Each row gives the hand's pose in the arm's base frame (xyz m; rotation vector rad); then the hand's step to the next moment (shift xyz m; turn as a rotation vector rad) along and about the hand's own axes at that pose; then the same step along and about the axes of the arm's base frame.
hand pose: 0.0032 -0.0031 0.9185 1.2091 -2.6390 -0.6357
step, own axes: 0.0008 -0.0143 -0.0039 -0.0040 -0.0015 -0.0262
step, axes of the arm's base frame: 0.0105 -0.0101 -0.0029 0.0121 -0.0059 0.0229
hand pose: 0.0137 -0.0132 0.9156 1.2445 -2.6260 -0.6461
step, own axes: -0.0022 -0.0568 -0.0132 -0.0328 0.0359 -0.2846
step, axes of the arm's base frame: 0.0453 -0.0342 -0.0136 0.0884 -0.0435 0.2714
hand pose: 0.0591 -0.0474 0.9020 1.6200 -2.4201 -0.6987
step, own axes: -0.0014 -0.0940 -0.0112 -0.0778 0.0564 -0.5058
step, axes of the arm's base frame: 0.0832 -0.0312 -0.0326 0.1713 -0.0619 0.4816
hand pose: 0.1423 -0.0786 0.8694 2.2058 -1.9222 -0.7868
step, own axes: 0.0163 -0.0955 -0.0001 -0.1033 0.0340 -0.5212
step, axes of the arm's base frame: 0.0863 0.0028 -0.0440 0.1965 -0.0372 0.4934
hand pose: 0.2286 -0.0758 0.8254 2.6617 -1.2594 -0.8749
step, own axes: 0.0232 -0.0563 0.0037 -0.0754 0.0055 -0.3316
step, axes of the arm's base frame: 0.0486 0.0210 -0.0304 0.1313 -0.0060 0.3137
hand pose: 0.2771 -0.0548 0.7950 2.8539 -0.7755 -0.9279
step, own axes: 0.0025 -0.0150 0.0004 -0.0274 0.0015 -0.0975
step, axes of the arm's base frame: 0.0082 0.0120 -0.0045 0.0350 0.0008 0.0950
